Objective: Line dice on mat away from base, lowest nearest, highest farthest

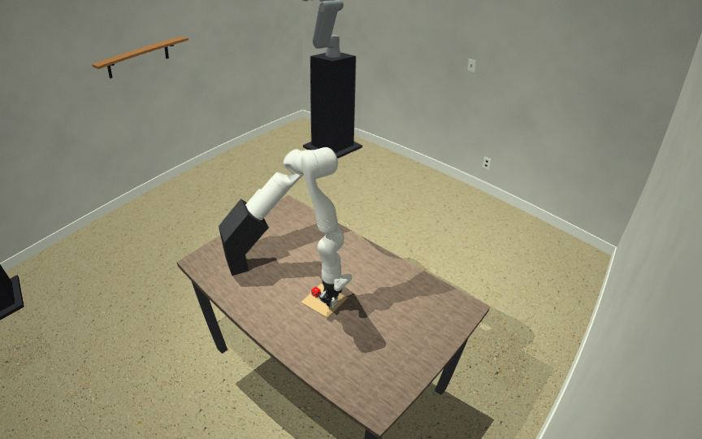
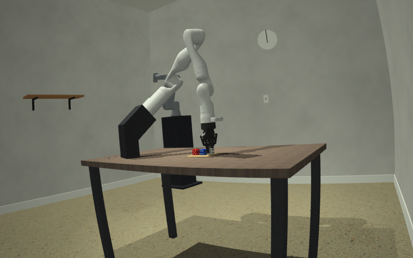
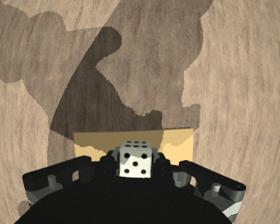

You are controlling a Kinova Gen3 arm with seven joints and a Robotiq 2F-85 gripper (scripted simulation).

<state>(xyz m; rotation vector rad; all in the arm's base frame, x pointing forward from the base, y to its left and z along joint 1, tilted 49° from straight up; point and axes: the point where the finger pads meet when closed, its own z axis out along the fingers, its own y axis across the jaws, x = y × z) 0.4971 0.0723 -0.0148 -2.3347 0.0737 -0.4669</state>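
Right now the white die is 10 mm below my hand. Round my hand: blue die 40 mm behind, 10 mm below; then tan mat 40 mm behind, 30 mm below; then red die 90 mm behind, 10 mm to the right, 10 mm below.
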